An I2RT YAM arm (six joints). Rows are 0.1 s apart.
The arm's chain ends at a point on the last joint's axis. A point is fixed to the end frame.
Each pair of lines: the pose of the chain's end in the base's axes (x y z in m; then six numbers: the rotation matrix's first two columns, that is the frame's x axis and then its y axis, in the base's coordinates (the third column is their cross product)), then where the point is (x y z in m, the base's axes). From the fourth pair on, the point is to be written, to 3 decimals.
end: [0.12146 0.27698 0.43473 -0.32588 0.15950 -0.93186 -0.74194 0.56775 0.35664]
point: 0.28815 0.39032 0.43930
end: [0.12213 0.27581 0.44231 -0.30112 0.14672 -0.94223 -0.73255 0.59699 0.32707]
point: 0.29191 0.38441 0.44794
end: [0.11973 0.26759 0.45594 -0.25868 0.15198 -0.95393 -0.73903 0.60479 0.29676]
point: 0.29035 0.37421 0.46912
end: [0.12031 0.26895 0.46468 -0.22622 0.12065 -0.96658 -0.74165 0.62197 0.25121]
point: 0.292 0.374 0.480
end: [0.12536 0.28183 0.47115 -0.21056 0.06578 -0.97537 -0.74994 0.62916 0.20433]
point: 0.296 0.389 0.483
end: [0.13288 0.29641 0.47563 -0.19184 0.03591 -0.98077 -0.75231 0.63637 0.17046]
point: 0.303 0.404 0.488
